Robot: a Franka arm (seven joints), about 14 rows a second.
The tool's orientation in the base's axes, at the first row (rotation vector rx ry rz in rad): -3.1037, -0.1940, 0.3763
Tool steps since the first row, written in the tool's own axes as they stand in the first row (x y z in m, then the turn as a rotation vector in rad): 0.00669, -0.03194, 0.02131, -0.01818, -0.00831, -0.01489; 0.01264, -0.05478, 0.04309, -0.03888, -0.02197, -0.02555; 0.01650, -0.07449, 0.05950, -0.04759, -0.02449, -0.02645; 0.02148, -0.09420, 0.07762, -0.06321, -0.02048, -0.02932; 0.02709, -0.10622, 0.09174, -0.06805, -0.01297, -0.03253; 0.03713, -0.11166, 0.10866, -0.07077, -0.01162, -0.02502; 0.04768, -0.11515, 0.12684, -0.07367, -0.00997, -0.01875; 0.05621, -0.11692, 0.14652, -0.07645, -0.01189, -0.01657; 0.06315, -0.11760, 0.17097, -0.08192, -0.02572, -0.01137; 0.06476, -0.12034, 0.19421, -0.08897, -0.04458, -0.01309; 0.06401, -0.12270, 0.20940, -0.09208, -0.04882, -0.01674; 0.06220, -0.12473, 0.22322, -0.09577, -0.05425, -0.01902
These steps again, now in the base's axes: -0.00252, 0.03240, -0.02152, -0.01497, 0.00608, 0.01898; -0.00477, 0.05567, -0.04353, -0.03404, 0.01713, 0.03457; -0.00736, 0.07561, -0.05991, -0.04252, 0.01856, 0.03757; -0.00928, 0.09568, -0.07822, -0.05640, 0.01267, 0.04397; -0.00871, 0.10822, -0.09298, -0.05938, 0.00463, 0.04806; -0.00374, 0.11476, -0.11166, -0.06363, 0.00291, 0.04138; 0.00167, 0.11943, -0.13174, -0.06772, 0.00088, 0.03594; 0.00497, 0.12213, -0.15283, -0.07115, 0.00243, 0.03453; 0.00574, 0.12352, -0.17821, -0.07934, 0.01544, 0.03111; 0.00142, 0.12630, -0.20109, -0.08802, 0.03330, 0.03491; -0.00322, 0.12846, -0.21561, -0.09066, 0.03714, 0.03929; -0.00851, 0.13017, -0.22855, -0.09433, 0.04208, 0.04251
